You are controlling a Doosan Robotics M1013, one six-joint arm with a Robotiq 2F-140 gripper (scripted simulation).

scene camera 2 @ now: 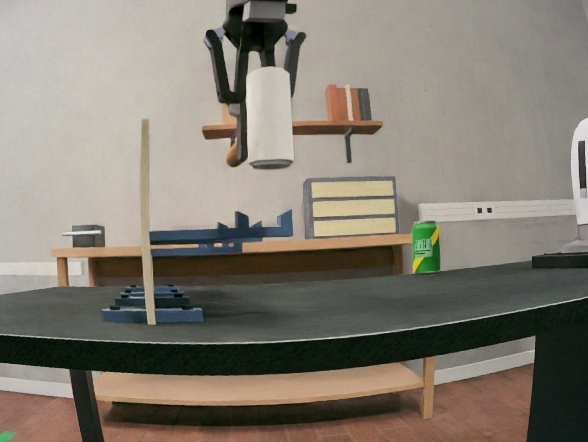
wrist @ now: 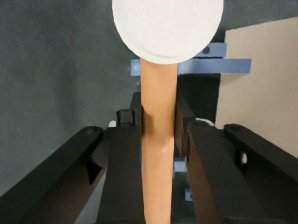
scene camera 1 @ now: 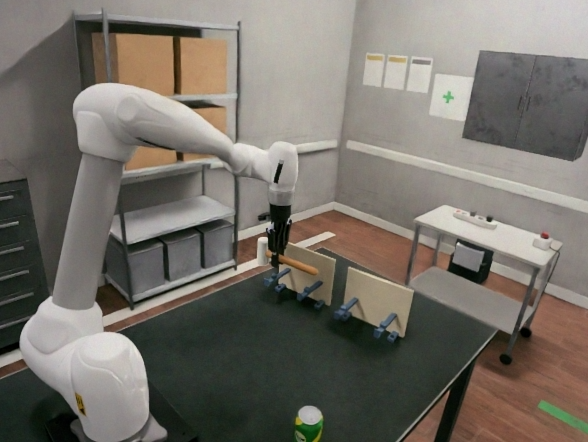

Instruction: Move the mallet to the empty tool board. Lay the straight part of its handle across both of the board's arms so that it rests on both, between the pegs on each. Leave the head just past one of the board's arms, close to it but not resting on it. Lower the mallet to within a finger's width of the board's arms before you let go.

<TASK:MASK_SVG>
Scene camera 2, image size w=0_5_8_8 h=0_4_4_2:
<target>my gripper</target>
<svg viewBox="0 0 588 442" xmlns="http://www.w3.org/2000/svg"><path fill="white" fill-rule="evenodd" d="M226 0L226 17L222 26L206 30L203 41L210 51L218 101L227 103L228 114L237 117L237 161L245 161L248 157L247 102L245 102L249 51L259 52L261 67L276 66L274 45L280 37L285 37L285 44L288 48L285 54L284 69L289 72L291 98L294 95L300 46L306 38L306 33L303 31L296 32L288 28L285 19L278 22L242 21L244 8L242 2L244 0ZM223 34L236 47L233 91L230 90L224 58Z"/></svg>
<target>mallet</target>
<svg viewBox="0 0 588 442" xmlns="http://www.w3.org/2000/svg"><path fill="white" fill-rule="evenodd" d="M237 140L225 156L227 164L232 167L236 167L243 162L237 161ZM259 67L253 69L246 76L248 163L253 168L259 169L287 167L294 161L289 72L276 66Z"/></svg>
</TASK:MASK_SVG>
